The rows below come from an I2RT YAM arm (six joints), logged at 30 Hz.
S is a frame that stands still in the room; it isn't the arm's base.
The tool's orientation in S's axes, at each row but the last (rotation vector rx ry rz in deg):
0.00 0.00 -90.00
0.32 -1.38 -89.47
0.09 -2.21 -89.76
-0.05 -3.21 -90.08
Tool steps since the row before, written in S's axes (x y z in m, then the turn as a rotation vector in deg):
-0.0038 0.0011 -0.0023 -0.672 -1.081 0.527
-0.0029 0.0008 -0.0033 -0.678 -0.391 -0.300
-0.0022 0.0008 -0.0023 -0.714 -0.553 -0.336
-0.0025 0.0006 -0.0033 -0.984 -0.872 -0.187
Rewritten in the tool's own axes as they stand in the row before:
-0.0011 -0.0038 -0.0023 1.081 -0.672 0.527
-0.0009 -0.0030 -0.0032 0.381 -0.687 -0.292
-0.0009 -0.0023 -0.0022 0.542 -0.725 -0.331
-0.0007 -0.0026 -0.0032 0.867 -0.989 -0.184

